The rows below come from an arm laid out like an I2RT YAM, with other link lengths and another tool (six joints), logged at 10 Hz.
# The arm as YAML. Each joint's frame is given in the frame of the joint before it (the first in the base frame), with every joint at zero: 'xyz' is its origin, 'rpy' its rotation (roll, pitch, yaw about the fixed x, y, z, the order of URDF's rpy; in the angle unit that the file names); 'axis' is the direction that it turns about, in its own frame. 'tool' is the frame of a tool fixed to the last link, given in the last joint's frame.
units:
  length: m
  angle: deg
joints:
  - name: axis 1
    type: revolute
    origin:
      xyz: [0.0, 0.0, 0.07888]
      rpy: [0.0, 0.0, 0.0]
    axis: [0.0, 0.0, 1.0]
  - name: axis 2
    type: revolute
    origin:
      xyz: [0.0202, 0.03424, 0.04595]
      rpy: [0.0, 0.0, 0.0]
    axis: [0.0, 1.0, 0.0]
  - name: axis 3
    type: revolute
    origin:
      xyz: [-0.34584, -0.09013, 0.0]
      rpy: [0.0, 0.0, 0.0]
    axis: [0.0, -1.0, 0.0]
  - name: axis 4
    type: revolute
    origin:
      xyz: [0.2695, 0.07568, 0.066]
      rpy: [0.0, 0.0, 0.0]
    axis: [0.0, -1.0, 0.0]
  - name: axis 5
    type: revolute
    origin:
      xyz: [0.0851, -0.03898, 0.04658]
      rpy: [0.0, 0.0, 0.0]
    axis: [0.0, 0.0, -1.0]
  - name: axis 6
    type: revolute
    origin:
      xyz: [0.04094, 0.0, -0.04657]
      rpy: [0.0, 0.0, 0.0]
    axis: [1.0, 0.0, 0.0]
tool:
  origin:
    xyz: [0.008, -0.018, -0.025]
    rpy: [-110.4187, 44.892, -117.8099]
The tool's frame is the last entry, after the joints.
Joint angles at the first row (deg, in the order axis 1, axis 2, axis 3, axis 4, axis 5, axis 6):
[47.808 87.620 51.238 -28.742 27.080 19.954]
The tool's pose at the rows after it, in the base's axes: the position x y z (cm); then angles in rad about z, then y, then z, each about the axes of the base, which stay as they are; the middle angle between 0 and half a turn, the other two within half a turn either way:
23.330, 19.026, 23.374, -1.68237, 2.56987, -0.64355
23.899, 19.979, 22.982, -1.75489, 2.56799, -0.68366
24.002, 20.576, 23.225, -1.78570, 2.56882, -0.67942
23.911, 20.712, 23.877, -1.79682, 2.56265, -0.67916
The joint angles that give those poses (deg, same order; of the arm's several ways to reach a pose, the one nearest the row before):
[48.598 89.724 52.378 -28.474 26.891 19.160]
[49.041 92.362 54.313 -29.616 26.807 18.284]
[49.657 93.074 55.632 -30.672 26.369 17.142]
[50.008 92.729 56.689 -32.253 26.631 16.787]

